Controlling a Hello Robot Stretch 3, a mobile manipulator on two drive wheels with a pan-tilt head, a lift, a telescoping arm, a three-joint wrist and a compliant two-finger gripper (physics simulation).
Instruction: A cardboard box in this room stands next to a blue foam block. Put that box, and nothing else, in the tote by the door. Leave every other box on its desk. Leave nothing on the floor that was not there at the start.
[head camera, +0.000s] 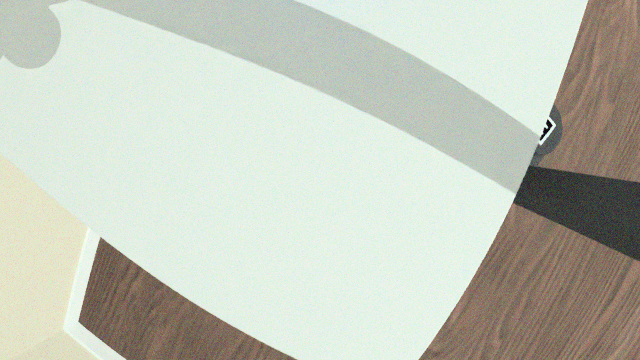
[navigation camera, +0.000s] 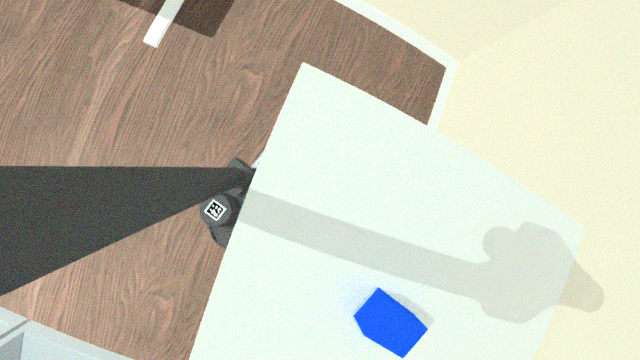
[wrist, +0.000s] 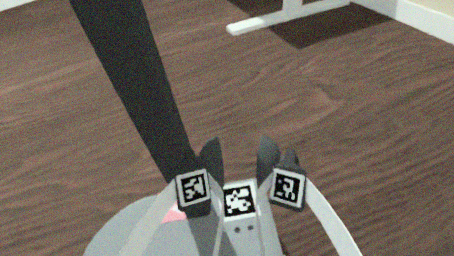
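Places are measured from the robot's base along level axes (x ahead, y left, z up), in metres.
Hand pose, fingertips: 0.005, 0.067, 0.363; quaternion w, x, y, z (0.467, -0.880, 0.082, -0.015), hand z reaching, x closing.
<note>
After its pixels a point has its place, as x, y, z.
The blue foam block (navigation camera: 390, 323) {-0.057, -0.192, 0.995} sits on a white desk (navigation camera: 382, 216) {0.059, -0.099, 0.950} near its lower edge in the navigation view. My gripper (wrist: 240, 154) {0.005, 0.067, 0.363} hangs over the wood floor with its two fingers apart and nothing between them. My dark arm (navigation camera: 149, 201) {-0.052, 0.117, 1.102} ends at the wrist marker (navigation camera: 214, 209) {-0.160, 0.124, 0.687} right at the desk's edge, and the marker also shows in the head view (head camera: 546, 129) {-0.164, 0.133, 0.687}. The desk top (head camera: 268, 178) {0.089, -0.057, 0.950} fills the head view, crossed by a grey shadow.
A white desk foot (wrist: 282, 15) lies on the wood floor ahead of the gripper, also in the navigation view (navigation camera: 163, 23) {0.238, 1.083, 0.025}. A cream wall (navigation camera: 506, 77) {1.004, -0.462, 0.514} with a white baseboard (navigation camera: 444, 88) {1.094, -0.423, 0.054} runs behind the desk. My grey base (wrist: 159, 228) is under the gripper.
</note>
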